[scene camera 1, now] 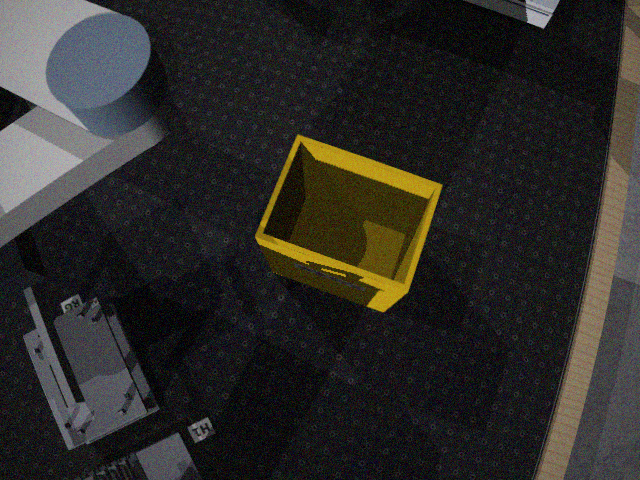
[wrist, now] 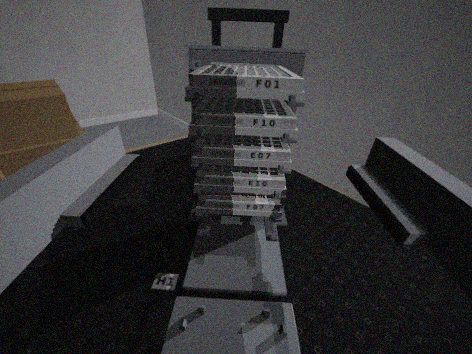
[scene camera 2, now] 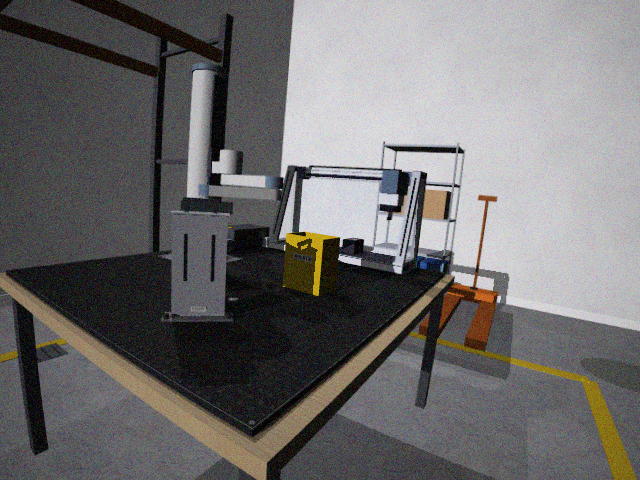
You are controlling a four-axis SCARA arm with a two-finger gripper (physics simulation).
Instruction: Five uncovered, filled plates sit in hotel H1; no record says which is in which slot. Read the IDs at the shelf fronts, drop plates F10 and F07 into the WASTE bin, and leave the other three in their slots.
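Frame: origin at the arm's base, x back, y down, z right, level; centimetres.
Seen in the pictures: gripper, fingertip midpoint: [scene camera 1: 21, 431] [wrist: 244, 150].
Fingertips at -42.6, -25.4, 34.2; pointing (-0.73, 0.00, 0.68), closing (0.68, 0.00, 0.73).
Note:
Pixels of each thing's top centre, then the offset from my fingertips to it, as dx, dy, dz.
- plate F01 at its top centre: [wrist: 245, 68] -9.5, -2.5, +8.7
- plate F10 at its top centre: [wrist: 244, 98] -9.5, +0.3, +8.7
- plate E07 at its top centre: [wrist: 242, 125] -9.5, +3.1, +8.7
- plate E10 at its top centre: [wrist: 241, 149] -9.5, +5.9, +8.7
- plate F07 at its top centre: [wrist: 240, 170] -9.5, +8.7, +8.7
- yellow WASTE bin at its top centre: [scene camera 1: 350, 209] [scene camera 2: 313, 235] -22.0, +4.1, -31.6
- RG tag at its top centre: [scene camera 1: 72, 305] +12.0, +24.1, -11.3
- H1 tag at its top centre: [scene camera 1: 201, 430] [wrist: 165, 281] -12.1, +24.1, -2.3
Hotel H1 [scene camera 2: 199, 263] [wrist: 295, 59] is a grey tower. In the wrist view five plates stand in its slots, with readable fronts, top to bottom: plate F01 [wrist: 267, 84], plate F10 [wrist: 263, 123], plate E07 [wrist: 260, 155], plate E10 [wrist: 257, 183] and plate F07 [wrist: 255, 206]. The lower fronts are dim. My gripper [wrist: 244, 150] is open and empty, its fingers wide apart in front of the hotel, at about the height of the lowest plates in the picture. It is hidden in scene camera 2. The yellow WASTE bin [scene camera 1: 361, 166] [scene camera 2: 301, 276] is open-topped; no plate shows inside.
A flat stand [scene camera 1: 103, 387] [wrist: 215, 340] with small pegs, beside the RG tag [scene camera 1: 71, 304], lies before the hotel. The H1 tag [scene camera 1: 200, 429] [wrist: 165, 281] is on the table. The arm [scene camera 1: 98, 62] [scene camera 2: 248, 192] reaches over it. A gantry frame [scene camera 2: 351, 174] stands behind the bin.

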